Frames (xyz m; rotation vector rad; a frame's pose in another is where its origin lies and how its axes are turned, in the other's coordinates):
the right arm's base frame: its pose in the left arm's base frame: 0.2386 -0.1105 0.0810 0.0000 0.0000 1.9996
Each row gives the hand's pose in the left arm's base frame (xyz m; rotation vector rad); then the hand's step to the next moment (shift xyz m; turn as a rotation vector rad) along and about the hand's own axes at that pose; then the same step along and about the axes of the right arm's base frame.
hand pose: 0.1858 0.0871 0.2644 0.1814 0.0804 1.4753
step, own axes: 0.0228 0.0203 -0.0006 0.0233 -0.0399 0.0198
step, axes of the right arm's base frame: 0.0296 0.0061 0.0042 -0.0019 -0.0482 0.0140
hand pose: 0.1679 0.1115 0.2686 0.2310 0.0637 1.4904
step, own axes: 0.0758 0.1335 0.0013 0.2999 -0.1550 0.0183
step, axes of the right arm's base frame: 0.1275 0.0783 0.0344 0.1848 -0.2825 0.0180
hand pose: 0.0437 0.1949 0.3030 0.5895 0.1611 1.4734
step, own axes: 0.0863 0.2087 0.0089 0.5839 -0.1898 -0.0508
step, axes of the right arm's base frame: 0.1416 0.1230 0.1261 0.4373 -0.4337 0.0138
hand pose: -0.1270 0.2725 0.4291 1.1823 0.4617 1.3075
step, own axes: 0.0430 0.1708 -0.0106 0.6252 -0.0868 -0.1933
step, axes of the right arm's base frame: 0.0463 0.0673 0.1564 0.5726 -0.3231 0.0596
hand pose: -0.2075 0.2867 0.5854 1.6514 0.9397 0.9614
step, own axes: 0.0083 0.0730 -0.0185 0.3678 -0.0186 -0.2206
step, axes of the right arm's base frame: -0.0012 0.0042 0.0756 0.4028 -0.1184 0.0896
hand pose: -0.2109 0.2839 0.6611 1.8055 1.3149 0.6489
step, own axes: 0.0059 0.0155 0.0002 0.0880 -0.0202 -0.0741
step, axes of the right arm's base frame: -0.0014 -0.0108 0.0125 0.1147 -0.0092 0.0202
